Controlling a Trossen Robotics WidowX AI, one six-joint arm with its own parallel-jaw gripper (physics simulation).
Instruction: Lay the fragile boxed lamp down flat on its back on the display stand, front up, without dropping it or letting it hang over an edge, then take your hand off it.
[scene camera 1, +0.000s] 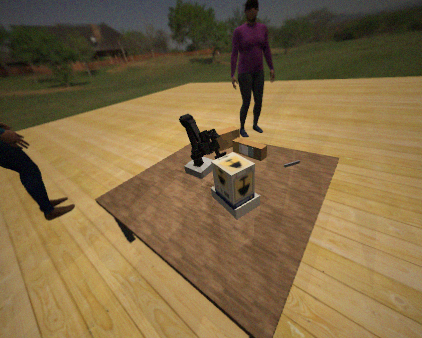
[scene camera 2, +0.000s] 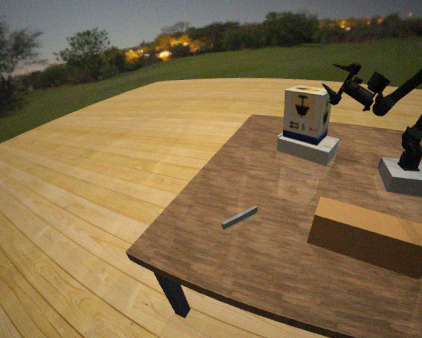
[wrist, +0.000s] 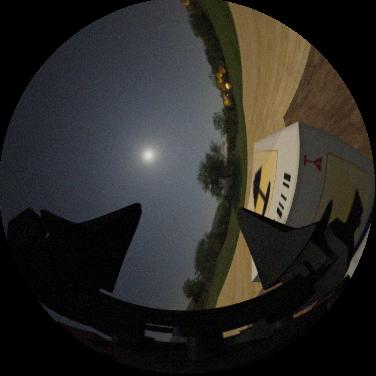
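Note:
The boxed lamp is a white box with yellow lamp pictures and a dark blue band at its foot. It stands upright on the light grey display stand. My gripper is wide open and empty, at the arm-side top edge of the box. In scene camera 2 one fingertip is beside that top edge and the other is higher up. In the wrist view the box is at the right, partly behind the right finger, not between the fingers. Contact cannot be told.
The arm's grey base is on the brown table. A brown carton and a thin grey bar lie on the table. A person in purple stands beyond it.

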